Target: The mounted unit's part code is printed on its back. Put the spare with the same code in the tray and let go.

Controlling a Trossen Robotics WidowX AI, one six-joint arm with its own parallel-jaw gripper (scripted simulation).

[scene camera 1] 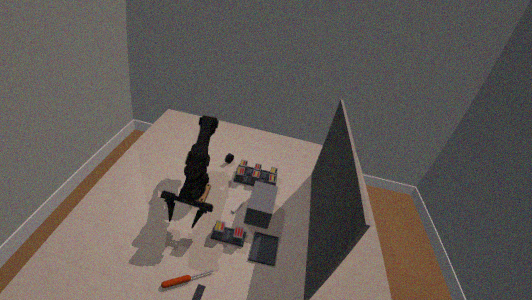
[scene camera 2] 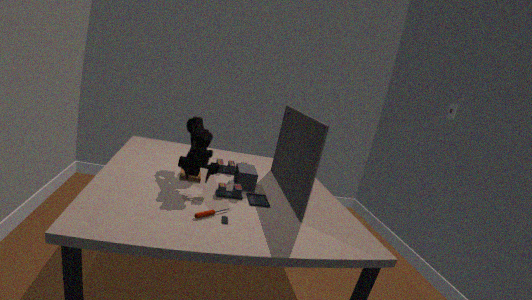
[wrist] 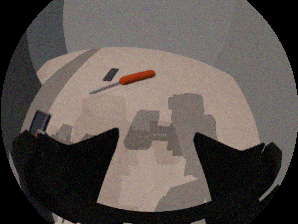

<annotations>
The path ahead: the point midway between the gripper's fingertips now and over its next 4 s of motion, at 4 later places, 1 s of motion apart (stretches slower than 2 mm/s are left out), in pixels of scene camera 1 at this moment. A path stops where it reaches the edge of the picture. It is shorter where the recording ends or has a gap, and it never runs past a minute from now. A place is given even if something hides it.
The gripper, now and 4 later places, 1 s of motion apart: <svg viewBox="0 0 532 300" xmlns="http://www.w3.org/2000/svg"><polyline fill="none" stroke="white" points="180,225 242,211 289,184 221,214 220,220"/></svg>
</annotations>
